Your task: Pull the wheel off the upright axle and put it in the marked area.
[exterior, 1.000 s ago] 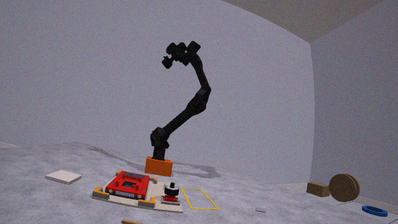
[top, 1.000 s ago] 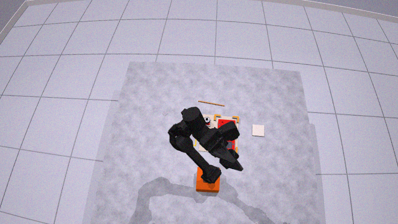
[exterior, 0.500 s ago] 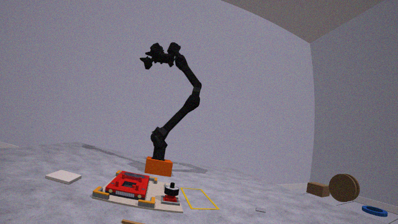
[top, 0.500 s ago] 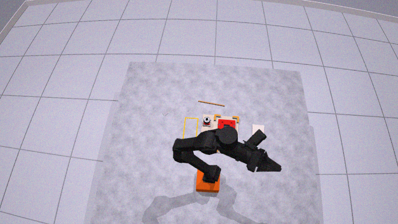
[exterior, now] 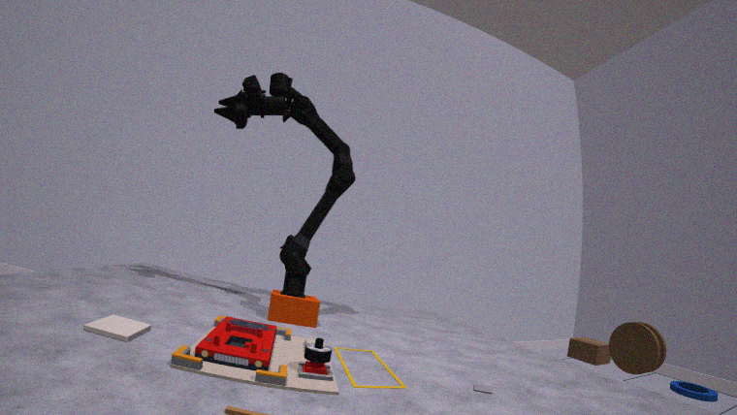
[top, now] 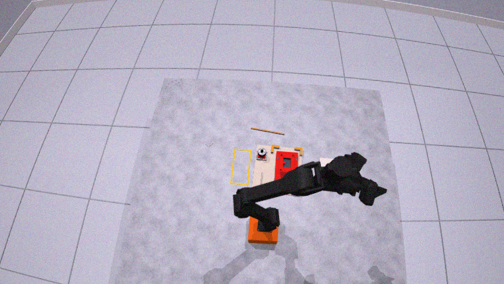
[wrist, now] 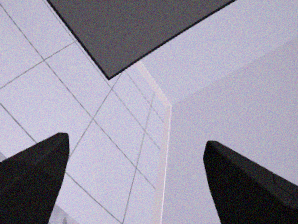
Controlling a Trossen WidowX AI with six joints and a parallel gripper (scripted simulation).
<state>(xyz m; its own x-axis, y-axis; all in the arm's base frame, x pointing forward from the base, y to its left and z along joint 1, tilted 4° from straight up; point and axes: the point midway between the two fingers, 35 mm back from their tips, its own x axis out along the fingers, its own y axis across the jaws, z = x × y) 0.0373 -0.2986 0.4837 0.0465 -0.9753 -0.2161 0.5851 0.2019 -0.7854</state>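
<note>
My gripper tip is 35 cm short of the black axle, 39 cm to the right of it and 51 cm above it. The rest, counted from my gripper tip: wooden stick: 50 cm ahead, 37 cm to the left, 54 cm below.
</note>
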